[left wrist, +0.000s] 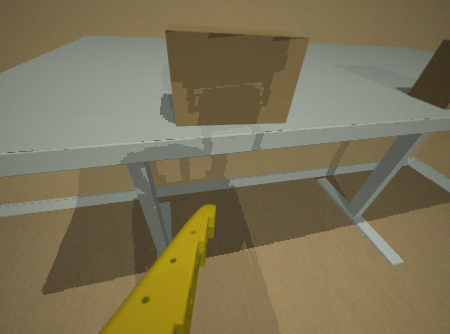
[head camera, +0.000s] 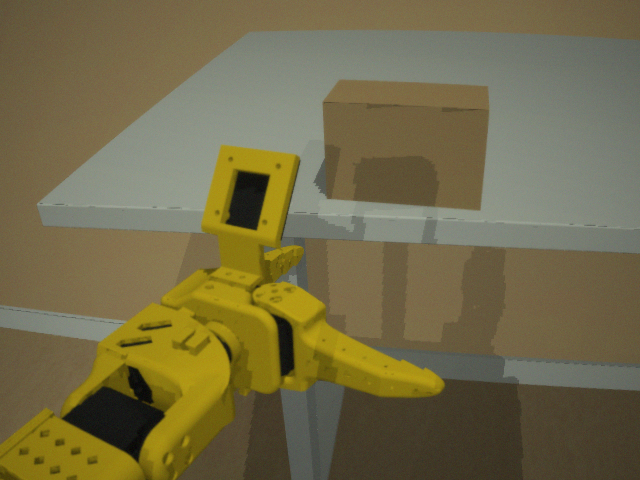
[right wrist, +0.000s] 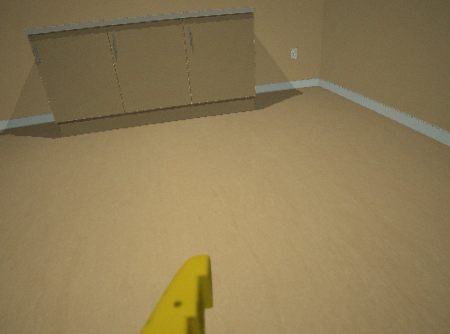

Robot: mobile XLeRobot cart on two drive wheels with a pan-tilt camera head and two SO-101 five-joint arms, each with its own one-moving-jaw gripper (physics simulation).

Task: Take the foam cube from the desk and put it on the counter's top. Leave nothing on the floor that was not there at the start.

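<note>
The foam cube does not show in any view; the area behind the box is hidden. The desk [head camera: 118, 170] [left wrist: 60, 120] has a pale grey top. The counter [right wrist: 150, 70] stands against the far wall in the right wrist view, with a thin grey top [right wrist: 140, 21] over three doors. My left gripper [head camera: 367, 317] [left wrist: 209, 217] is fully open and empty, in front of the desk's near edge and below its top in the head camera. My right gripper [right wrist: 202, 267] is fully open, with one notched jaw showing over the floor, far from the counter.
A brown box [head camera: 405, 149] [left wrist: 232, 77] stands near the desk's front edge. Part of another brown box [left wrist: 436, 80] shows at the right in the left wrist view. Desk legs [left wrist: 387, 172] stand below the top. A white baseboard [right wrist: 380, 107] runs along the right wall.
</note>
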